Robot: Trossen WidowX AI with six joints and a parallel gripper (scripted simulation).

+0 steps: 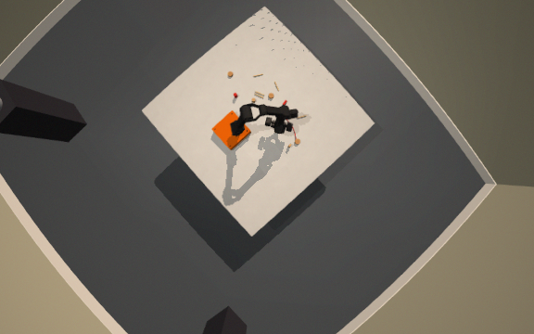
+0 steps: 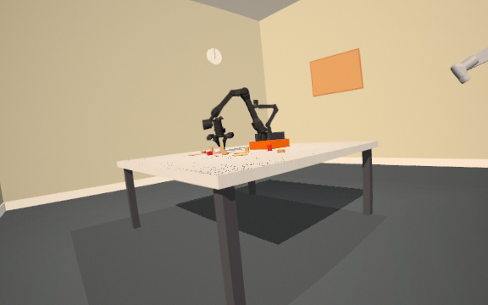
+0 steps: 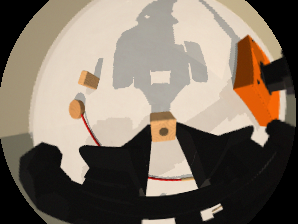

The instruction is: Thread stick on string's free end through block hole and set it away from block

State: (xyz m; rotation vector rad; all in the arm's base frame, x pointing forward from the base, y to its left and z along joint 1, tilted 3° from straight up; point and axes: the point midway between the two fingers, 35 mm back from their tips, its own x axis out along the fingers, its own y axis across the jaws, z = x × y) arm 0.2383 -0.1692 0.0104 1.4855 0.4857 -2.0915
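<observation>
The thin wooden stick lies 13 cm to the left of my gripper tip, 7 cm ahead of it and 3 cm below it. From my gripper tip the other things lie so: wooden block right at my gripper tip; then round wooden button 16 cm to the right, 7 cm ahead, 2 cm below; then red cube 18 cm ahead, 13 cm to the left, 2 cm below.
</observation>
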